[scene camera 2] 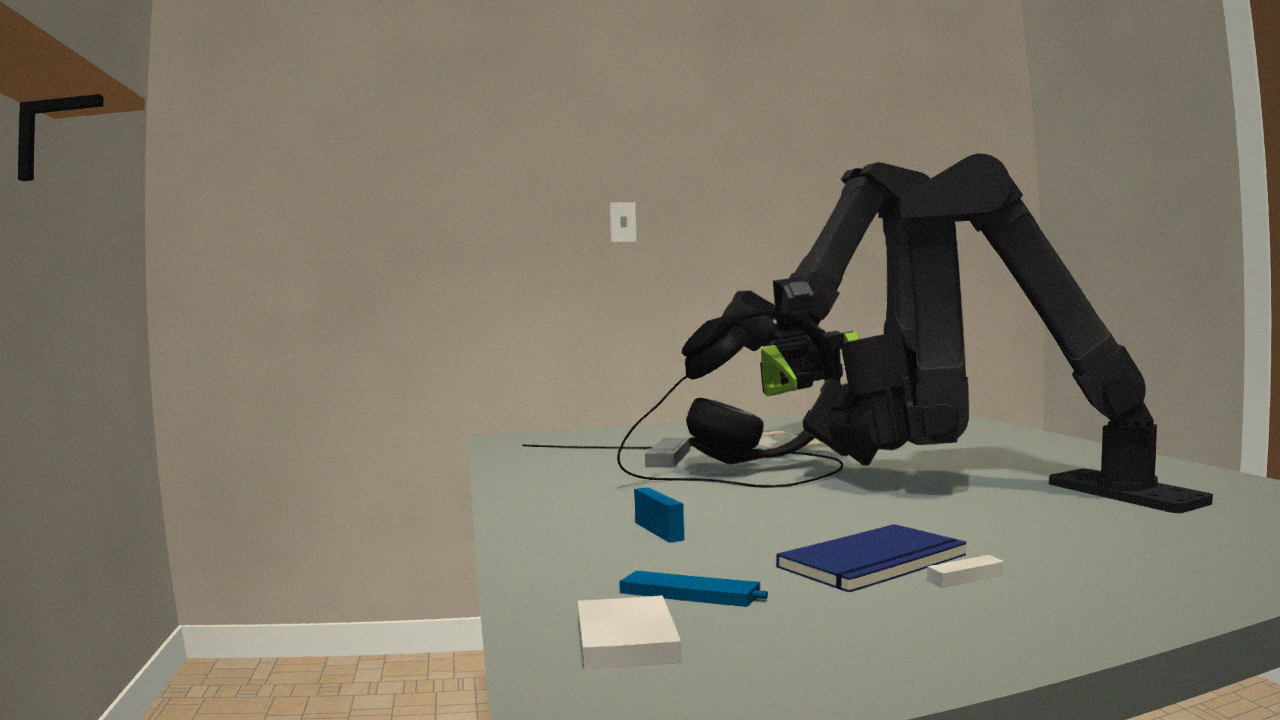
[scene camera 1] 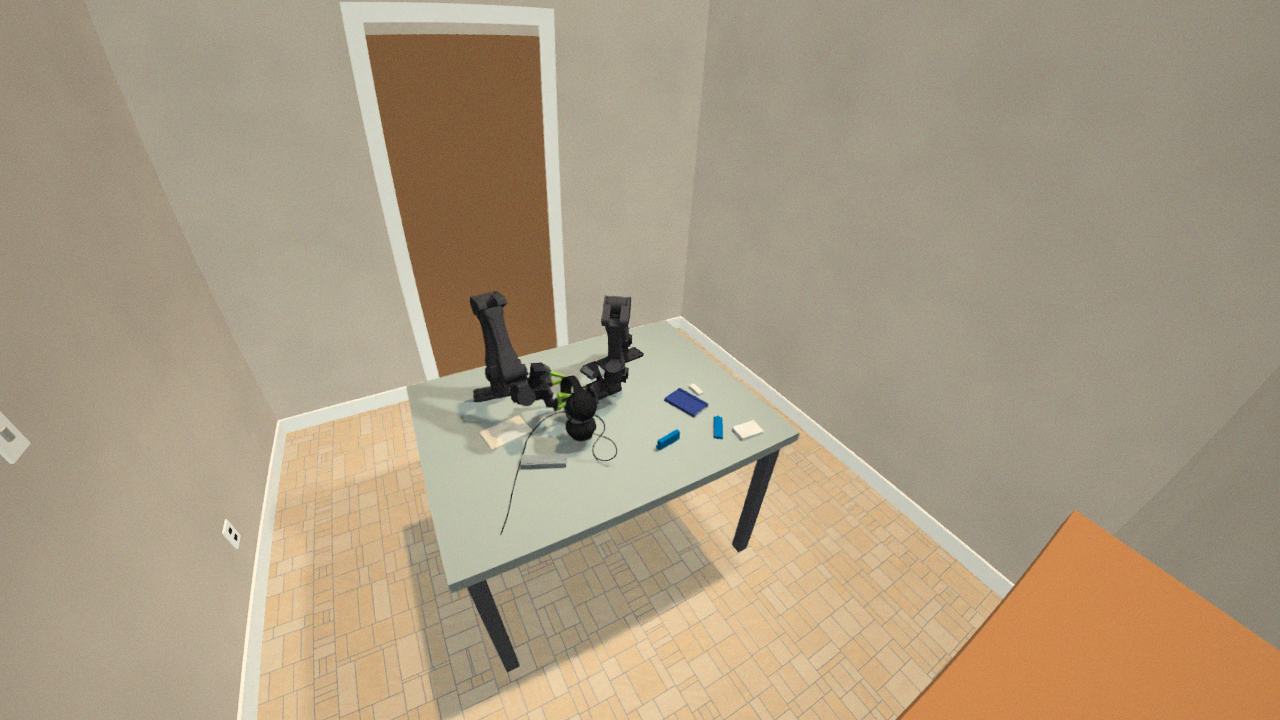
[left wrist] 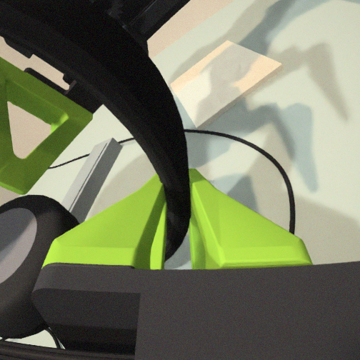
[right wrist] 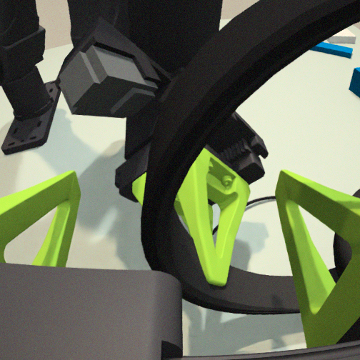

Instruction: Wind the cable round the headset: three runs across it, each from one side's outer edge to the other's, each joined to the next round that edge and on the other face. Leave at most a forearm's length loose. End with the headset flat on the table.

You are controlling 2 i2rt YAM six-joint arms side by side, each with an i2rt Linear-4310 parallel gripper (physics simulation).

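Pixels of known places: left gripper, between the fingertips: (scene camera 2: 817, 421); right gripper, between the fingertips: (scene camera 2: 831, 377) (scene camera 1: 571, 387); left arm's base, origin of its link: (scene camera 2: 1126, 493); right arm's base, origin of its link: (scene camera 1: 500, 392).
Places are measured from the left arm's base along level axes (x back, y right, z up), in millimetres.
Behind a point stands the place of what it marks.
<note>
The black headset (scene camera 1: 580, 406) {x -358, y 399, z 180 mm} (scene camera 2: 726, 428) {x -344, y 337, z 67 mm} is held on edge, one ear cup above the other in scene camera 2. My left gripper (left wrist: 177, 180) is shut on its headband. My right gripper (scene camera 2: 812, 362) {x -194, y 338, z 120 mm} is open, its fingers wide apart on either side of the headband, higher up. The thin black cable (scene camera 1: 512, 488) {x -388, y 657, z 3 mm} (scene camera 2: 619, 454) {x -477, y 348, z 45 mm} (left wrist: 293, 210) hangs from the upper ear cup to the table, curves in a loop by the lower cup, and trails past the grey box. No run of cable shows across the headset. Parts of cable behind the headset are hidden.
The grey box (scene camera 1: 544, 462) {x -360, y 537, z 19 mm} (scene camera 2: 665, 453) {x -374, y 472, z 19 mm} (left wrist: 92, 175) lies near the lower ear cup. A pale card (scene camera 1: 505, 433) {x -157, y 583, z 5 mm} (left wrist: 225, 82) lies behind. A blue notebook (scene camera 1: 686, 402) {x -382, y -31, z 12 mm} (scene camera 2: 870, 553) {x -387, y -48, z 12 mm}, two blue items (scene camera 2: 658, 514) {x -506, y 133, z 22 mm} (scene camera 2: 689, 587) {x -548, y -50, z 10 mm} and two white blocks (scene camera 2: 629, 631) {x -621, y -131, z 15 mm} (scene camera 2: 965, 570) {x -350, y -129, z 11 mm} lie on the picture-right side in scene camera 1.
</note>
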